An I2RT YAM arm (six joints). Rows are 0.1 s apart.
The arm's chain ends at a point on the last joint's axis. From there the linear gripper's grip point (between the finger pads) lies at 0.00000 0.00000 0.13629 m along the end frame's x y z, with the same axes.
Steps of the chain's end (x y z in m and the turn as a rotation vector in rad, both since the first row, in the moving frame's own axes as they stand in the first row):
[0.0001 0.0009 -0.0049 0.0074 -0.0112 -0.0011]
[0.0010 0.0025 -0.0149 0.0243 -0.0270 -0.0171]
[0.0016 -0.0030 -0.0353 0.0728 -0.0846 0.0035]
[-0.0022 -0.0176 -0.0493 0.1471 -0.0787 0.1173]
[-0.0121 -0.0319 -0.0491 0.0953 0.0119 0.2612]
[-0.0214 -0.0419 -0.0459 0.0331 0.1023 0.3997]
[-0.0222 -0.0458 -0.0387 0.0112 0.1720 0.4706]
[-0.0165 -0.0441 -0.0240 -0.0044 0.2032 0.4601]
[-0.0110 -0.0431 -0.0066 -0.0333 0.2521 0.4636]
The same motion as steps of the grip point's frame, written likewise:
[-0.0014 -0.0001 -0.0049 0.0074 -0.0112 -0.0011]
[-0.0027 -0.0008 -0.0150 0.0243 -0.0270 -0.0171]
[-0.0099 -0.0129 -0.0361 0.0728 -0.0846 0.0035]
[-0.0117 -0.0381 -0.0512 0.1471 -0.0787 0.1173]
[-0.0088 -0.0445 -0.0497 0.0953 0.0119 0.2612]
[-0.0070 -0.0435 -0.0467 0.0331 0.1023 0.3997]
[0.0006 -0.0419 -0.0407 0.0112 0.1720 0.4706]
[0.0099 -0.0373 -0.0268 -0.0044 0.2032 0.4601]
[0.0208 -0.0310 -0.0109 -0.0333 0.2521 0.4636]

